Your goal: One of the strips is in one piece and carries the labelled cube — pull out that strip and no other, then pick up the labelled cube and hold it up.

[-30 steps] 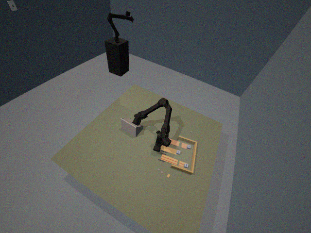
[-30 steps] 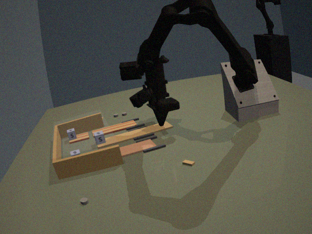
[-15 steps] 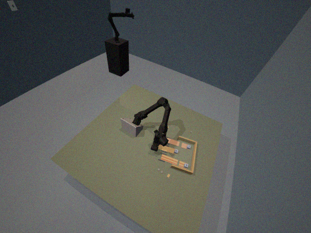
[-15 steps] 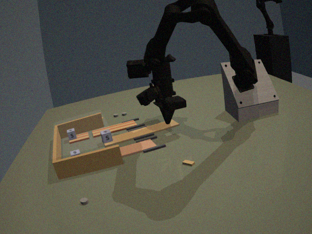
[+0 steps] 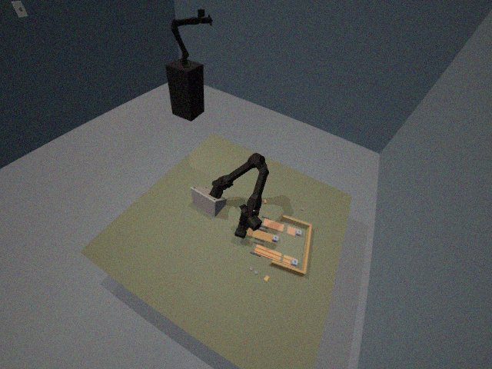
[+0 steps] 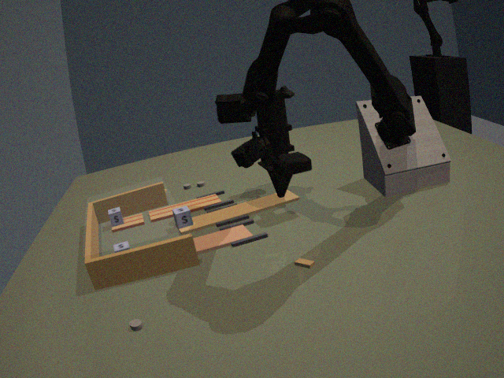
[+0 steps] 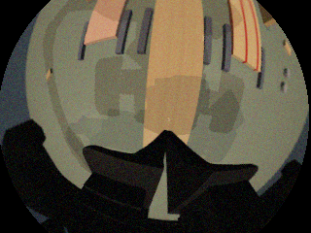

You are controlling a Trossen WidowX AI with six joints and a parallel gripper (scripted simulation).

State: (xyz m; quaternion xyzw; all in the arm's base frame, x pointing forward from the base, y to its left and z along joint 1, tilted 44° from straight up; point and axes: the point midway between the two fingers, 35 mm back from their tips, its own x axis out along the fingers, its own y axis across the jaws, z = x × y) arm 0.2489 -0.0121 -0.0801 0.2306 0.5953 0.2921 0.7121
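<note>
My gripper tip is now 90 mm short of the tan strip and 20 mm to the right of it. From my gripper tip the other things lie so: pink strip (160 mm ahead, 130 mm to the left); then small orange block (40 mm ahead, 270 mm to the left).
</note>
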